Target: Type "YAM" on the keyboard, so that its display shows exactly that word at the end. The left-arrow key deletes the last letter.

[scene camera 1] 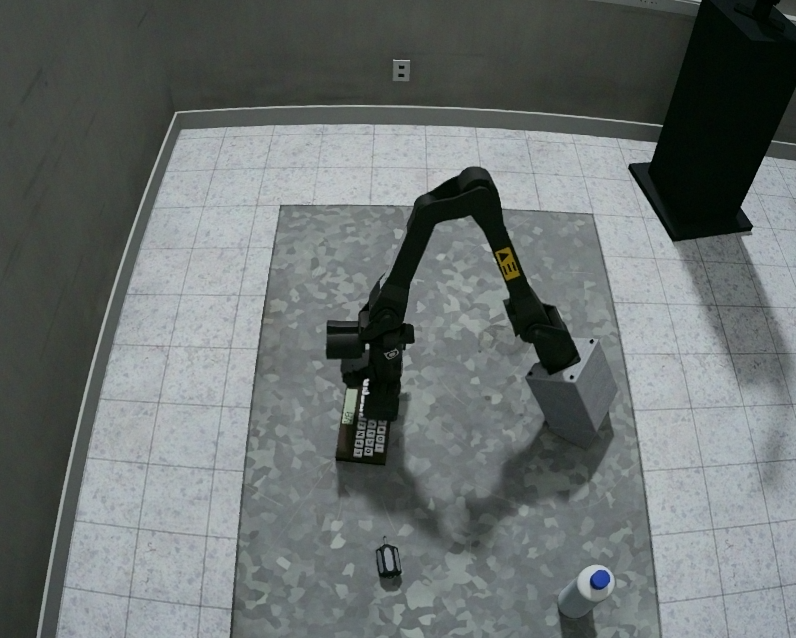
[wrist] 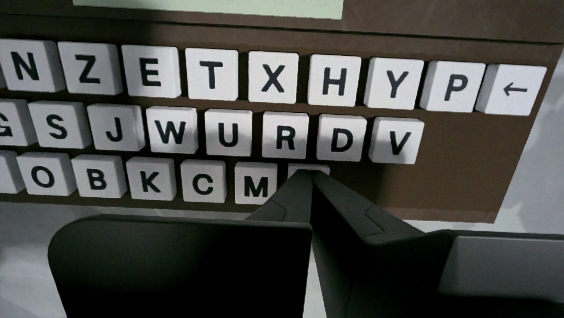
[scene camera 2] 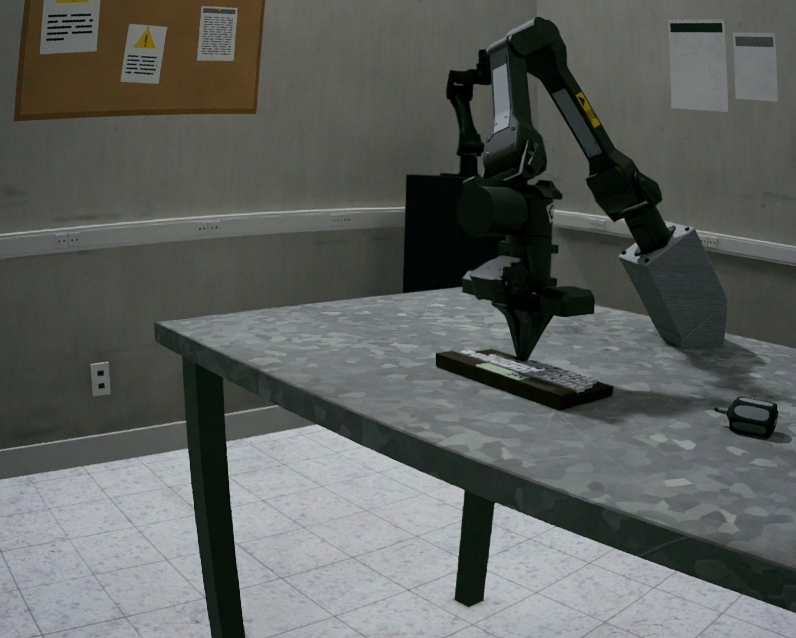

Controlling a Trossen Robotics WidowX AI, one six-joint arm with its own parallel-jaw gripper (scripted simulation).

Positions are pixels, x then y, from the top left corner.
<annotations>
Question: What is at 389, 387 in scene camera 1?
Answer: My gripper.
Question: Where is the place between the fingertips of my gripper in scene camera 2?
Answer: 522, 361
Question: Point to a left-arrow key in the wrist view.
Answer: At 507, 89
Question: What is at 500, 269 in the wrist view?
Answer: My gripper.
</annotations>
